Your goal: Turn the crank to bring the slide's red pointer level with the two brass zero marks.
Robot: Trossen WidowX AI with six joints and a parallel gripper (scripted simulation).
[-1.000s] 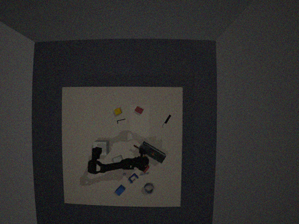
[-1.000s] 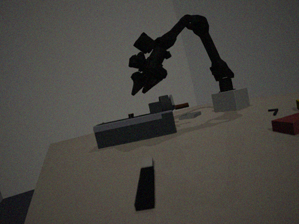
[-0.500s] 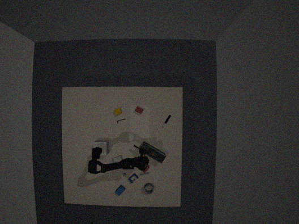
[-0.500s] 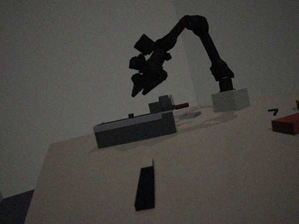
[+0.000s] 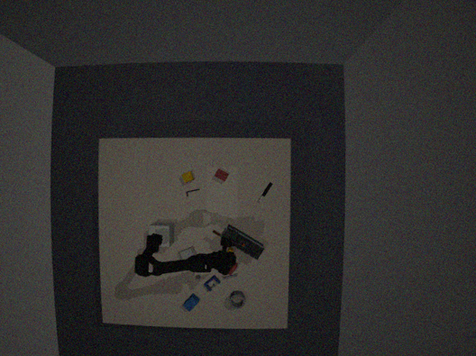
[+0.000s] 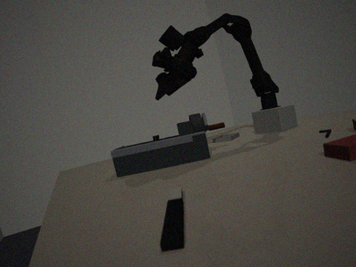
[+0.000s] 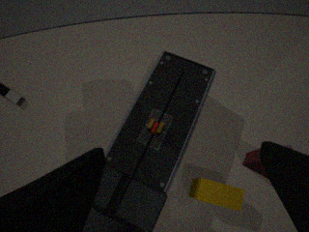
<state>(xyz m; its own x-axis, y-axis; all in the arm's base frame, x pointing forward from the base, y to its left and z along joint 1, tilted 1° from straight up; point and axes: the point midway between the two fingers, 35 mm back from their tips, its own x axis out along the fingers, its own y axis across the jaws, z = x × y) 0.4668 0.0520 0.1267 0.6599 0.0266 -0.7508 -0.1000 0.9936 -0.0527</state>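
Now: gripper tip 13 cm past the brown crank handle, 12 cm above it and 6 cm to the right of it. Also, from my gripper tip: red pointer: 12 cm below, 5 cm ahead, 2 cm to the left; then grey plate: 29 cm behind, 19 cm below, 15 cm to the right; then blue piece: 46 cm to the right, 21 cm behind, 18 cm below.
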